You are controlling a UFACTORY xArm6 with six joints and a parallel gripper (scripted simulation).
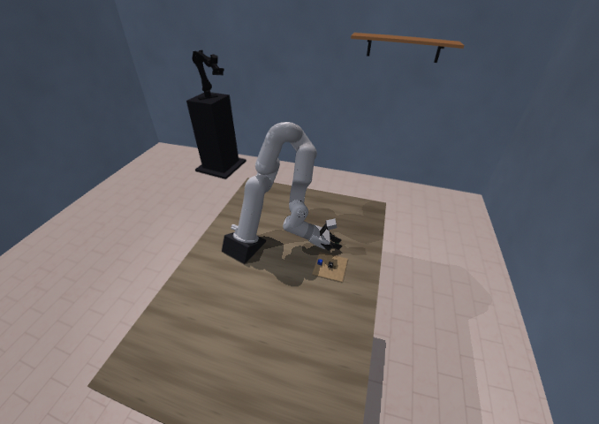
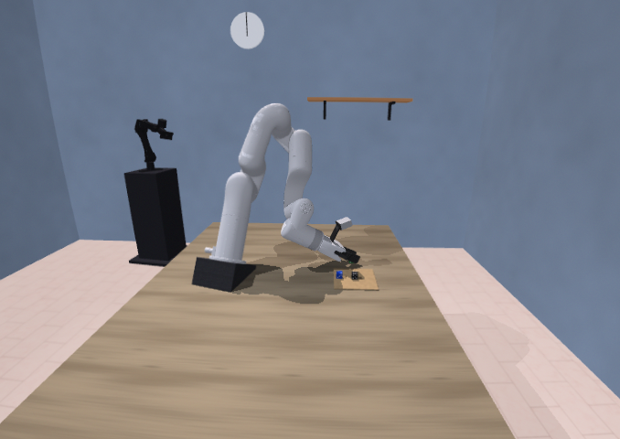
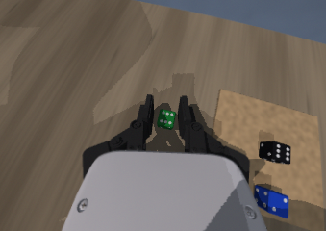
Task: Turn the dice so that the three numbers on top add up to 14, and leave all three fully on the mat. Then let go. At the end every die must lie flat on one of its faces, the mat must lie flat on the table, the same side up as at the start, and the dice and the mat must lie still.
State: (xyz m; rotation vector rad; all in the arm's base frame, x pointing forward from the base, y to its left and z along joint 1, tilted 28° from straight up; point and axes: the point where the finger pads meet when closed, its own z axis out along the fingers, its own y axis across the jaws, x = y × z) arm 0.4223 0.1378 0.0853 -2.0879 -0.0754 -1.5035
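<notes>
The green die lies 1 cm below my hand. Also, from my hand: black die (13 cm to the right, 1 cm below, 1 cm ahead); tan mat (13 cm to the right, 2 cm below, 1 cm ahead); blue die (14 cm to the right, 4 cm behind, 1 cm below).
</notes>
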